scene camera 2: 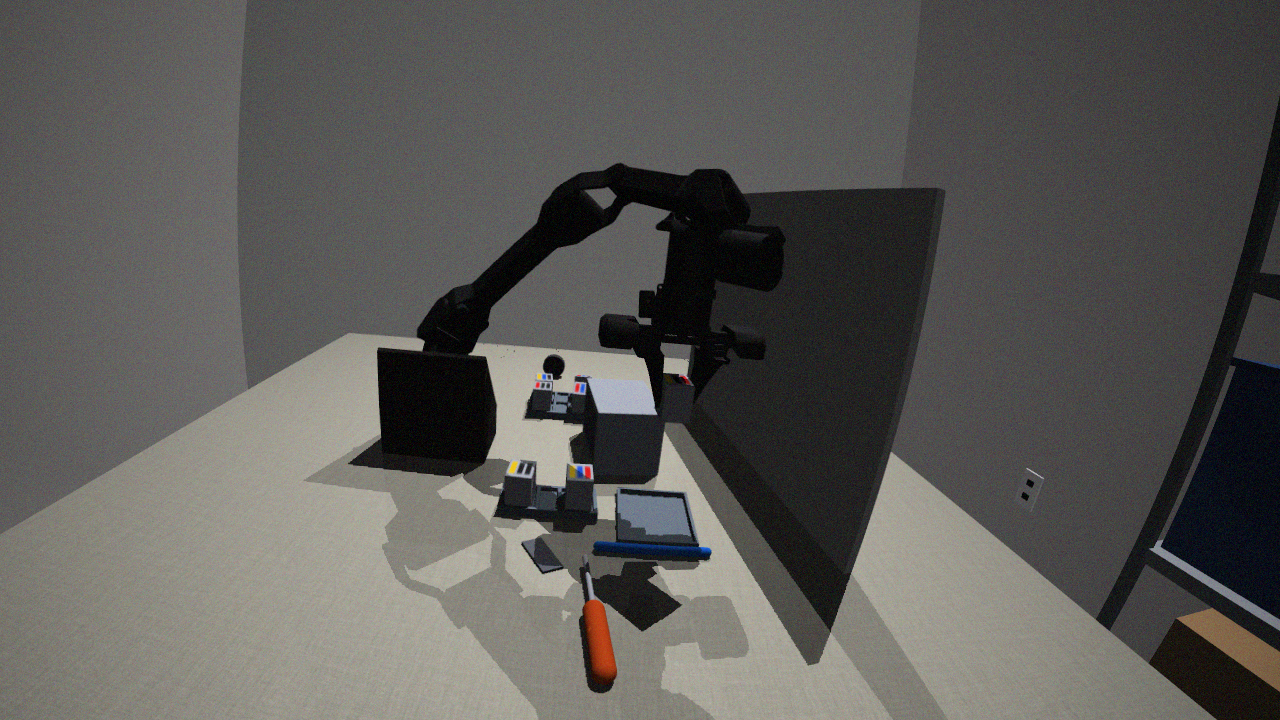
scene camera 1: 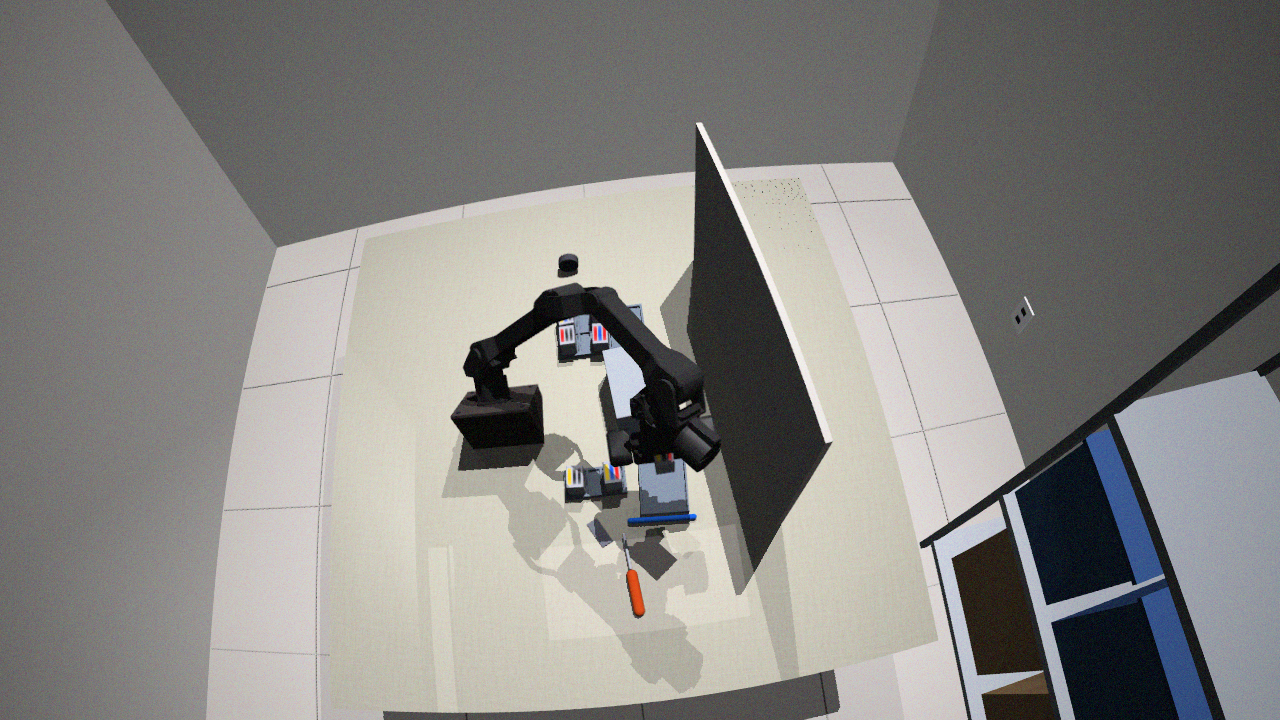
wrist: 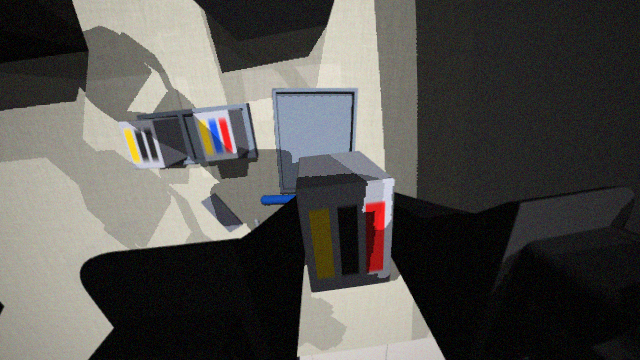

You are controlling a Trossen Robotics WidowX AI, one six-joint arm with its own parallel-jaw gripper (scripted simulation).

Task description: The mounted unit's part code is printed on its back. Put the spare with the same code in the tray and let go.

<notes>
The gripper (scene camera 2: 672, 407) carries a grey spare. Also in view: a grey tray (scene camera 2: 644, 516) and a grey mounted unit (scene camera 2: 623, 434).
The gripper is seen too in scene camera 1 (scene camera 1: 663, 458) and in the wrist view (wrist: 335, 199). The grey tray also shows in scene camera 1 (scene camera 1: 667, 493) and in the wrist view (wrist: 308, 121). The grey mounted unit also shows in scene camera 1 (scene camera 1: 625, 377).
</notes>
